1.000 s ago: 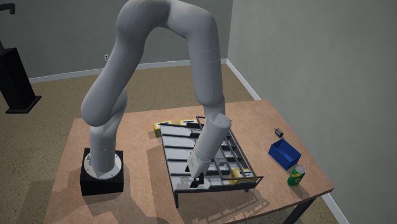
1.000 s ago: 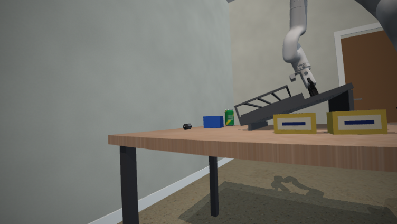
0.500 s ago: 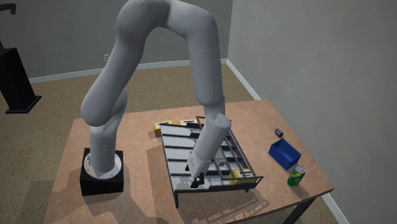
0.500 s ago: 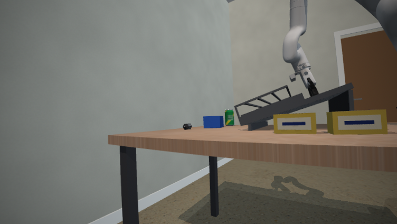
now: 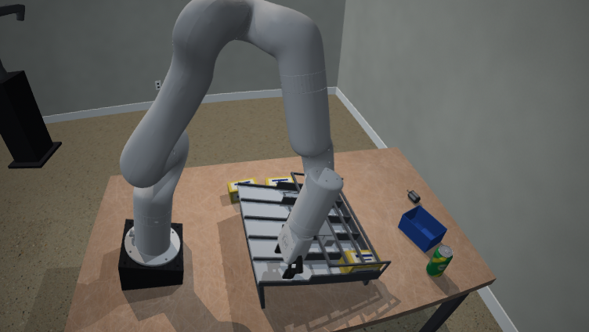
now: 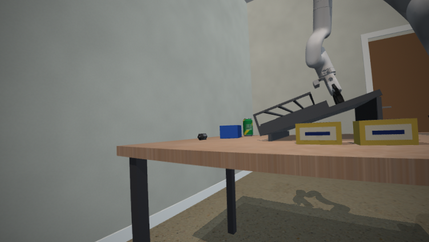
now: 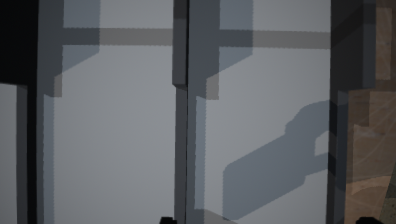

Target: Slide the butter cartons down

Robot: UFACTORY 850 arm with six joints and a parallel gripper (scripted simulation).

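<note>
Right now the dark divider is 20 mm behind my hand, 40 mm to the left of it and 40 mm below it. The rest, counted from my hand: small black object (600 mm ahead, 420 mm to the left, 150 mm below).
</note>
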